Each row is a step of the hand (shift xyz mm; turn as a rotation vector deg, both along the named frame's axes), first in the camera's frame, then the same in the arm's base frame.
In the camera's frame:
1: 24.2 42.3 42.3 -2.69 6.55 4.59
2: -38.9 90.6 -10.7 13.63 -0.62 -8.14
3: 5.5 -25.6 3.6 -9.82 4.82 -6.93
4: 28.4 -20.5 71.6 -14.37 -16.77 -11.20
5: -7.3 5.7 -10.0 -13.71 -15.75 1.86
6: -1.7 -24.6 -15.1 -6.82 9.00 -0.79
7: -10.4 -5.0 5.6 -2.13 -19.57 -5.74
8: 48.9 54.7 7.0 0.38 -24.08 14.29
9: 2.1 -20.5 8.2 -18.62 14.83 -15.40
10: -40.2 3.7 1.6 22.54 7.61 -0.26
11: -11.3 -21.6 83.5 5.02 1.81 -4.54
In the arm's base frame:
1: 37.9 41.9 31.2 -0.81 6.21 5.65
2: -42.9 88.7 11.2 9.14 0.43 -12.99
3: 7.3 -25.4 -0.4 -11.95 4.55 -2.07
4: 55.8 -21.7 52.6 -17.11 -17.08 -5.36
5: -10.9 5.7 -5.8 -11.22 -16.53 6.35
6: -6.9 -24.1 -14.5 -6.85 8.64 2.56
7: -7.0 -5.8 9.0 -3.62 -19.42 -5.50
8: 45.6 57.0 -10.3 6.98 -24.56 11.50
9: 5.9 -20.7 5.5 -23.77 14.39 -5.66
10: -36.2 1.5 18.0 20.21 8.82 -8.93
11: 24.4 -25.4 79.5 2.67 2.25 -6.07

